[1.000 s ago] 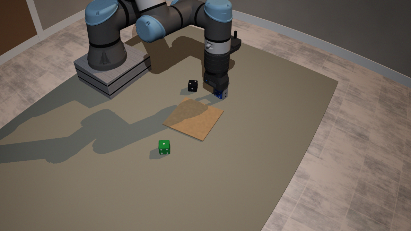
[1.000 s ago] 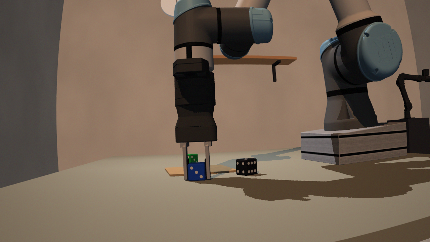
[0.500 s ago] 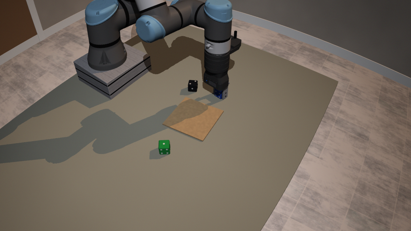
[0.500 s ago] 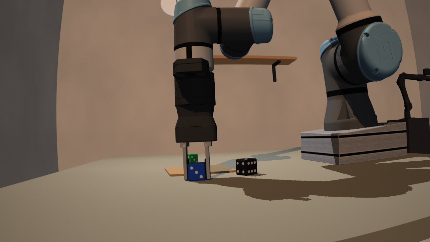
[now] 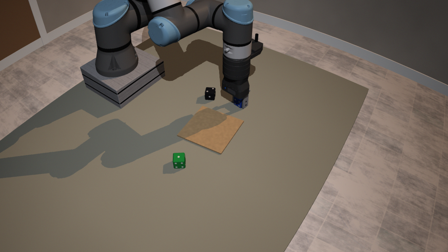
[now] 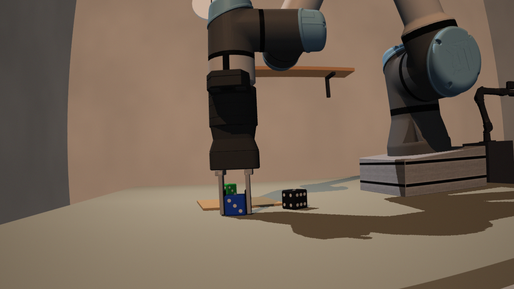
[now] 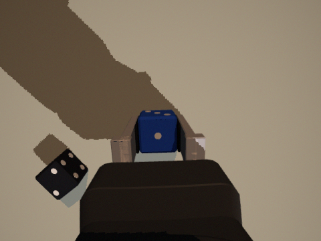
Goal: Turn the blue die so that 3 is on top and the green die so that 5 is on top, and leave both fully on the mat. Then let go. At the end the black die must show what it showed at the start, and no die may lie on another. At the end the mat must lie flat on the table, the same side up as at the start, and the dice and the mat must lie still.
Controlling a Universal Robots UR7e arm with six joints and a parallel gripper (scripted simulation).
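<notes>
The black die is 100 mm behind my hand and 20 mm to the right of it. From my hand the other things lie so: green die: 10 mm behind, 290 mm to the right; then brown mat: 10 mm behind, 140 mm to the right, 20 mm below; then blue die: right at my hand.
</notes>
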